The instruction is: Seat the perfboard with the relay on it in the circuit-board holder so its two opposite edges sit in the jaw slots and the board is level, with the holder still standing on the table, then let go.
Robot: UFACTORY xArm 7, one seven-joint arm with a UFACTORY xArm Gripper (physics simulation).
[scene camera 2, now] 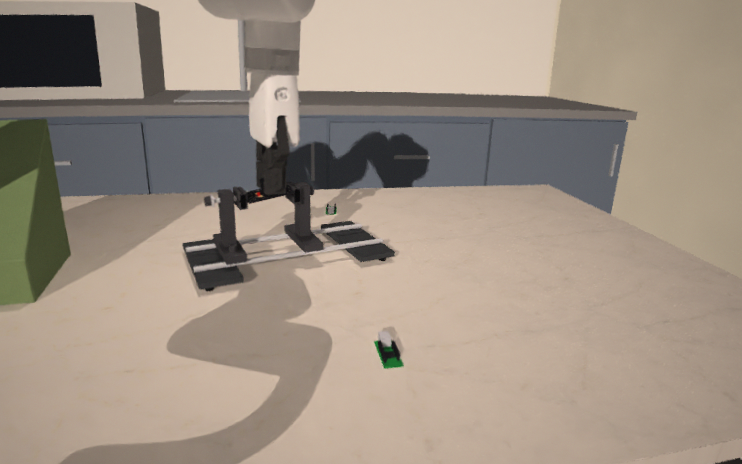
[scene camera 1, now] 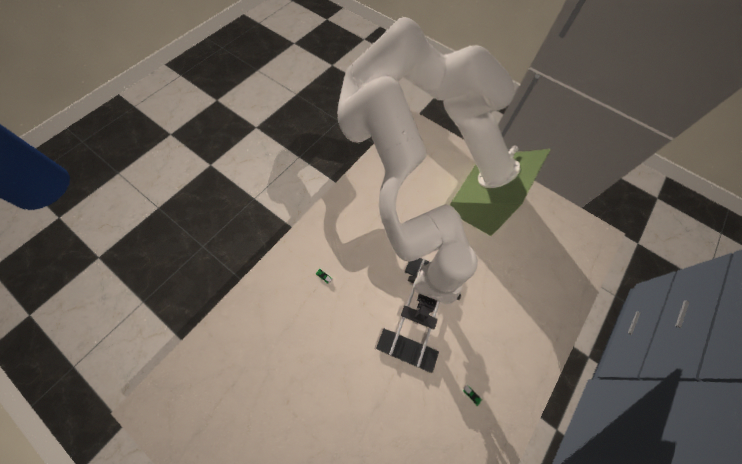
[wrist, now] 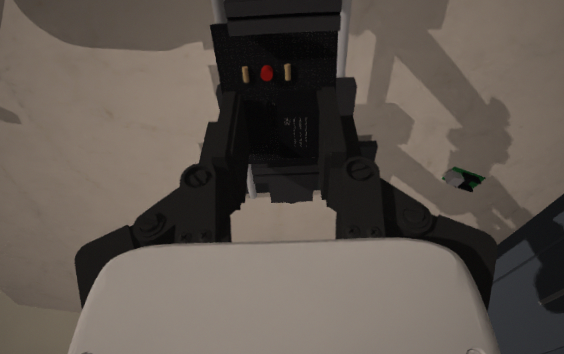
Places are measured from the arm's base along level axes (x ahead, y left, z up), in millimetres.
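Where they show: gripper, between the fingertips: [scene camera 2: 270,190] [scene camera 1: 429,293] [wrist: 280,114]; arm's base, origin of its link: [scene camera 1: 498,174].
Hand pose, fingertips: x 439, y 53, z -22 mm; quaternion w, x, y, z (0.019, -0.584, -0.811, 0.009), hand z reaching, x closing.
Note:
Things, the pixels of their top centre, and the offset from my fingertips.
- circuit-board holder, centre of its top: [wrist: 289,158] [scene camera 2: 285,185] [scene camera 1: 427,302] 22 mm ahead, 10 mm left, 4 mm up
- black perfboard, centre of its top: [wrist: 279,130] [scene camera 2: 266,178] [scene camera 1: 431,289] 6 mm back, 3 mm right, 19 mm up
- black relay, centre of its top: [wrist: 299,140] 3 mm back, 7 mm left, 19 mm up
The circuit-board holder [scene camera 1: 407,350] [scene camera 2: 262,258] [wrist: 282,24], with black feet, two pale rails and two upright black jaws, stands upright on the table. The black perfboard [scene camera 2: 267,196] [wrist: 312,55] spans between the tops of the jaws; in the wrist view it carries a red part, two tan parts and the black relay [wrist: 297,127]. My gripper [scene camera 1: 424,309] [scene camera 2: 271,189] [wrist: 280,114] points down over the board and is shut on the relay. In scene camera 2 the board looks roughly in line with the rails, perhaps slightly tilted. The fingers and jaws hide whether both edges sit in the slots.
Two small green boards with grey and black parts lie on the table, one [scene camera 1: 323,276] [scene camera 2: 388,358] to one side of the holder, the other [scene camera 1: 472,395] [scene camera 2: 331,209] [wrist: 464,179] across from it. A green block [scene camera 1: 487,205] [scene camera 2: 27,229] stands by the arm's base.

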